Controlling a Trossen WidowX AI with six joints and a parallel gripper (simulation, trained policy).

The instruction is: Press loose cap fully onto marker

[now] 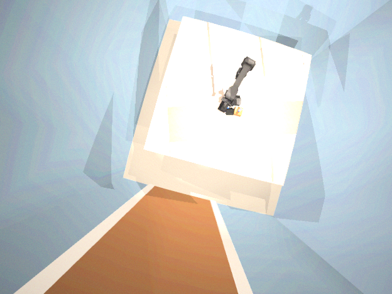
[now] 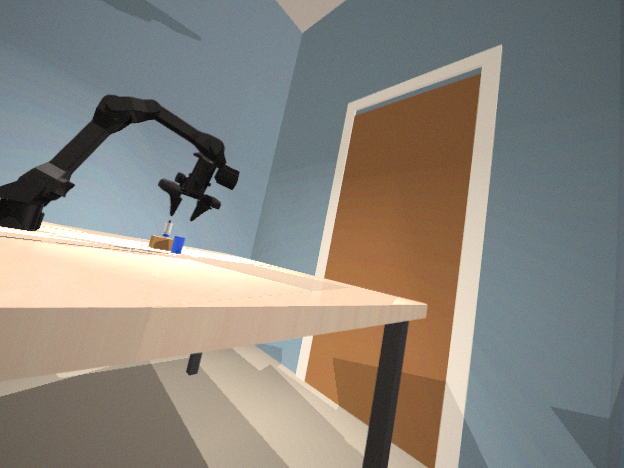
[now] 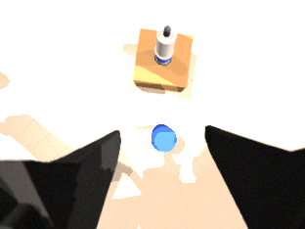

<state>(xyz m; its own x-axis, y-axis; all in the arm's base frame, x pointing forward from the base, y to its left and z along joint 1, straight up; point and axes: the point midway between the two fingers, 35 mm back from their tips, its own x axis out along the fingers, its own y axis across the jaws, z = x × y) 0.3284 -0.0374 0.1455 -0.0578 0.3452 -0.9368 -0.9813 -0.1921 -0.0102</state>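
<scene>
Right now the blue cap is 10 mm ahead of my gripper tip, 10 mm to the right of it and 90 mm below it. The rest, counted from my gripper tip: holder block (10 mm behind, 90 mm to the left, 90 mm below).
</scene>
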